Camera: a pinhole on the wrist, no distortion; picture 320 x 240 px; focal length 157.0 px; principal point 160.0 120.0 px. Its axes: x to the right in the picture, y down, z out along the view. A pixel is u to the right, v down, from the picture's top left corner.
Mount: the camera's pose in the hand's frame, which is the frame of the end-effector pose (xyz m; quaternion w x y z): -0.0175 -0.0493 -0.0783 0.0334 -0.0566 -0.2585 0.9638
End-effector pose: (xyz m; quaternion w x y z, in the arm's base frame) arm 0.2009 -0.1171 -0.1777 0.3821 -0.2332 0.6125 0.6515
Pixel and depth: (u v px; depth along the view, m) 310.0 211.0 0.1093
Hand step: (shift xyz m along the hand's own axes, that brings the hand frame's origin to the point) -0.1371 -0.1483 -0.0257
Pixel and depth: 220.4 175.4 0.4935
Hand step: -0.2742 -0.4260 0.2412
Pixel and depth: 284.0 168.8 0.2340
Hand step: -0.2328 -0.2106 0.0694
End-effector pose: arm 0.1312 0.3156 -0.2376 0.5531 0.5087 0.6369 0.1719
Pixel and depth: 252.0 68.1 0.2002
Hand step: -0.1568 -0.0801 0.1163
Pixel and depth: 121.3 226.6 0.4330
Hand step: 0.0233 -0.5275 0.1563
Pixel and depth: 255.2 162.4 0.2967
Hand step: -0.2362 -0.2484 0.1201
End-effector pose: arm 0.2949 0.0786 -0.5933 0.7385 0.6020 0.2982 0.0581
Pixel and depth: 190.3 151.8 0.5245
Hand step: -0.1879 -0.3910 0.3101
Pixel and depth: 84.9 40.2 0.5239
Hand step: 0.1741 -0.1017 0.5289
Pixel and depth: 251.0 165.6 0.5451
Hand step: -0.4052 -0.4261 0.2820
